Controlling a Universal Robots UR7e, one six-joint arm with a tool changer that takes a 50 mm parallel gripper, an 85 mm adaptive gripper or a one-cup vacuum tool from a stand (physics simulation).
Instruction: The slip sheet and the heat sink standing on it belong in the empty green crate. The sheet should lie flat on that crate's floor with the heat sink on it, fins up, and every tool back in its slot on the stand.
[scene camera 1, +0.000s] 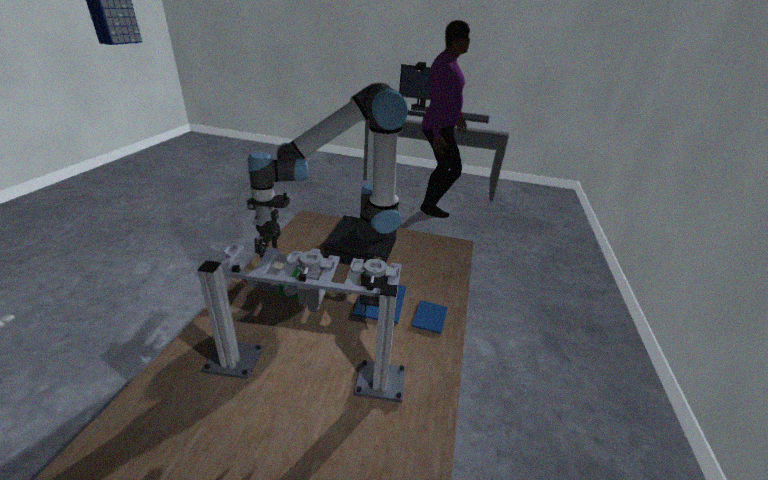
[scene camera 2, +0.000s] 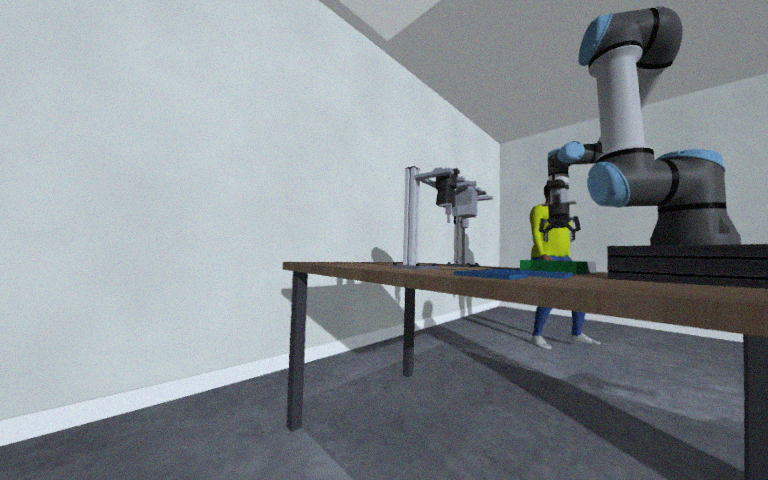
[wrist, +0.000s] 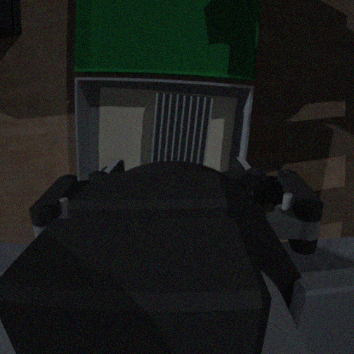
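Pixels of known places: end effector, tool point: (scene camera 2: 558, 200); arm's base, origin of the base link: (scene camera 1: 372, 232) (scene camera 2: 692, 246).
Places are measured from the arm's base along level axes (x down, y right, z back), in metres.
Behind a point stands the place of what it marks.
The finned heat sink (wrist: 182, 125) stands fins up on the pale slip sheet (wrist: 120, 137) inside a grey crate (wrist: 165, 81). The green crate (wrist: 150, 40) (scene camera 2: 552, 265) @(x 0.063, y 0.056, z -0.337 m) lies directly beside the grey one, and its visible floor in the wrist view is bare. My gripper (scene camera 1: 264, 246) (scene camera 2: 559, 233), the two-finger adaptive one, is open and empty above the crates. Its dark body hides the near part of the grey crate in the wrist view. The tool stand (scene camera 1: 222, 322) @(x -0.113, y 0.106, z -0.807 m) (scene camera 2: 411, 217) @(x -0.097, y -0.336, z -0.659 m) holds a dark tool (scene camera 1: 370, 295) @(x -0.244, y -0.269, z -0.669 m) (scene camera 2: 445, 191) and a pale tool (scene camera 1: 310, 295) @(x -0.168, y -0.084, z -0.662 m) (scene camera 2: 466, 202) @(x -0.179, y -0.093, z -0.597 m); its end slot (scene camera 1: 232, 252) @(x -0.254, y 0.153, z -0.682 m) is empty.
Two flat blue pieces (scene camera 1: 396, 302) @(x 0.079, y -0.238, z -0.312 m) (scene camera 1: 430, 316) @(x 0.079, y -0.377, z -0.329 m) lie on the wooden table (scene camera 1: 317, 390) @(x 0.089, y -0.157, z -0.762 m), beyond the stand. The black robot base plate (scene camera 1: 353, 240) @(x 0.000, y 0.046, z -0.102 m) is behind the crates. A person in purple (scene camera 1: 446, 90) and one in yellow (scene camera 2: 557, 240) stand beyond the table.
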